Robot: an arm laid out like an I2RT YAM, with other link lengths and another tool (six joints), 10 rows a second.
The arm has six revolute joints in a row. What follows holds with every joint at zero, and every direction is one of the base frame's.
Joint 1 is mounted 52.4 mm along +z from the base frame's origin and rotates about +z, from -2.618 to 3.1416 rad.
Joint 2 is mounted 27.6 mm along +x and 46.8 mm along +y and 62.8 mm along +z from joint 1 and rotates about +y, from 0 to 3.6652 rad.
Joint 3 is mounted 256.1 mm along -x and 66.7 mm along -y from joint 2 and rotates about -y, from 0 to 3.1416 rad.
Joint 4 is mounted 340.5 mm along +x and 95.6 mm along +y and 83.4 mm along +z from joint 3 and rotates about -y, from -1.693 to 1.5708 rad.
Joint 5 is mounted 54.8 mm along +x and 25.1 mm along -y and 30 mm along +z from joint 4 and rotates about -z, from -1.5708 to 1.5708 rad.
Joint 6 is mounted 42 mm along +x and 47.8 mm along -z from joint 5 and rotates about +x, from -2.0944 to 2.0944 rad.
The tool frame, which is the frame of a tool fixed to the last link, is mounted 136 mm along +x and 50 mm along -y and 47 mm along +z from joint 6; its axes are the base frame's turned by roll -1.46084, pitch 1.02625 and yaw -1.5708 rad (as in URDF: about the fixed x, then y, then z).
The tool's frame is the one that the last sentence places.
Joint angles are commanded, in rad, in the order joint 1, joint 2, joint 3, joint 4, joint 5, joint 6. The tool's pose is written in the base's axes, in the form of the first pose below.
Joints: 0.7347 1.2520 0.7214 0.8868 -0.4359 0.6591
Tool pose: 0.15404 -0.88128 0.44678 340.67; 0.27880 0.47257 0.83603 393.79; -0.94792 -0.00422 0.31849 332.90; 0 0 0 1
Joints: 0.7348 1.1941 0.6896 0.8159 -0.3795 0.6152
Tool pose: 0.16433 -0.84806 0.50377 340.98; 0.23686 0.52969 0.81444 380.11; -0.95754 -0.01451 0.28792 329.05; 0 0 0 1
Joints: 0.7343 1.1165 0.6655 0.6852 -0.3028 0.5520
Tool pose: 0.16588 -0.79728 0.58037 342.45; 0.15933 0.60246 0.78208 362.37; -0.97319 -0.03727 0.22697 324.88; 0 0 0 1
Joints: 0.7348 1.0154 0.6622 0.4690 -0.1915 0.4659
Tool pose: 0.14819 -0.71909 0.67893 343.65; 0.02995 0.68946 0.72371 337.34; -0.98850 -0.08691 0.12371 322.96; 0 0 0 1
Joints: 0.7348 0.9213 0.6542 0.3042 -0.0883 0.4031
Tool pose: 0.13061 -0.64309 0.75457 340.30; -0.07124 0.75304 0.65411 310.35; -0.98887 -0.13919 0.05254 324.36; 0 0 0 1
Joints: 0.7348 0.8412 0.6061 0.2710 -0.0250 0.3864
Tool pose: 0.13477 -0.59239 0.79430 333.51; -0.09041 0.79092 0.60521 289.29; -0.98674 -0.15338 0.05303 323.20; 0 0 0 1
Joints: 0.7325 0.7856 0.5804 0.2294 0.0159 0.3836
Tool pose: 0.12302 -0.55883 0.82010 329.35; -0.10487 0.81443 0.57070 274.47; -0.98685 -0.15621 0.04159 321.27; 0 0 0 1
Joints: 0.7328 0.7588 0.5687 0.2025 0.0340 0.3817
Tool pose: 0.11339 -0.54546 0.83043 326.82; -0.11594 0.82285 0.55631 268.14; -0.98676 -0.15936 0.03006 319.02; 0 0 0 1
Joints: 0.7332 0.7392 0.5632 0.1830 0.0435 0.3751
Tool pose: 0.11243 -0.53788 0.83549 324.51; -0.12548 0.82641 0.54892 264.26; -0.98571 -0.16655 0.02542 319.45; 0 0 0 1
